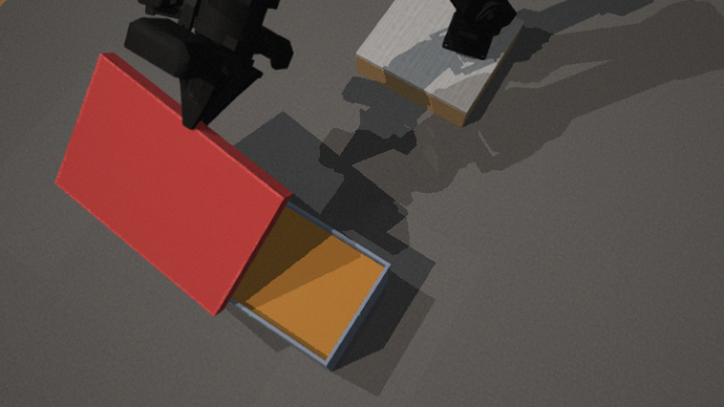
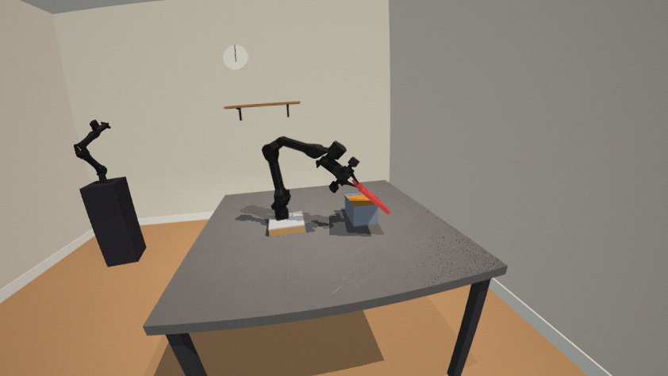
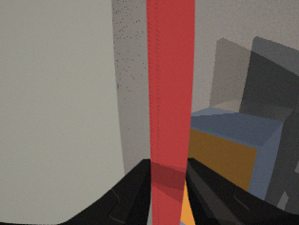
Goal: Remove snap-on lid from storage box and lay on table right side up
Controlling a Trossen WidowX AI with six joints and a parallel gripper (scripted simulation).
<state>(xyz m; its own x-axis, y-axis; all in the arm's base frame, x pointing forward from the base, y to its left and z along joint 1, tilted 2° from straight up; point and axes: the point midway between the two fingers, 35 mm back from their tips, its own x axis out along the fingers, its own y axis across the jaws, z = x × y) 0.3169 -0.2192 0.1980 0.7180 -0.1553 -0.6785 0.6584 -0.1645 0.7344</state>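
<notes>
Right now the red lid is 60 mm ahead of my gripper tip, 20 mm to the right of it and 50 mm below it. The rest, counted from my gripper tip: grey-blue storage box 80 mm ahead, 110 mm to the left, 180 mm below.
</notes>
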